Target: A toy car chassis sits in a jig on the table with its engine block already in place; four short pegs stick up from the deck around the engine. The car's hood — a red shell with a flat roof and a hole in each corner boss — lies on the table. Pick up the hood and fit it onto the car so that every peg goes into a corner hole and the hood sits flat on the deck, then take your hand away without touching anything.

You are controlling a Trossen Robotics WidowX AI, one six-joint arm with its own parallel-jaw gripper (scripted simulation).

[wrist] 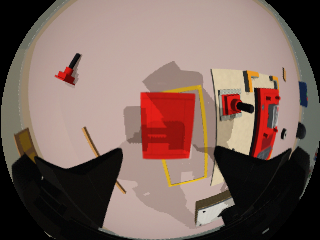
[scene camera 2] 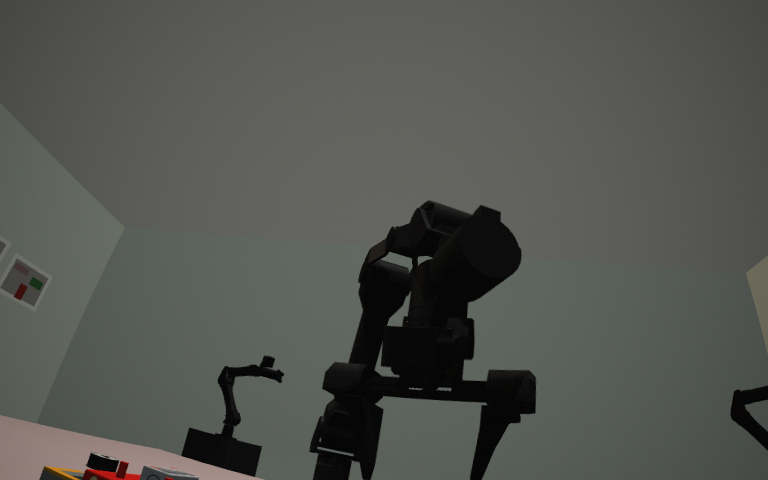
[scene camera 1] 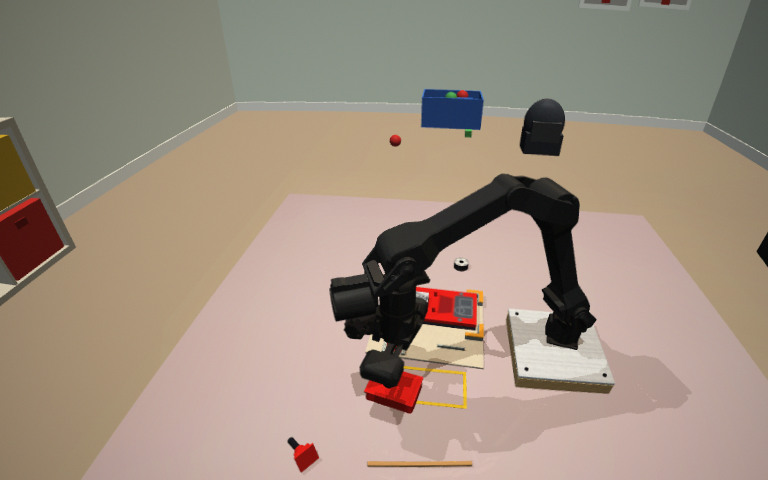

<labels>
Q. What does my gripper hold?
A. Nothing.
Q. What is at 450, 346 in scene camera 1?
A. A beige jig.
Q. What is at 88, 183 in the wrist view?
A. My gripper.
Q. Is my gripper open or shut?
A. Open.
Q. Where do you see a red hood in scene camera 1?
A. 404, 396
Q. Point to a beige jig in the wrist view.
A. At 234, 131
</labels>
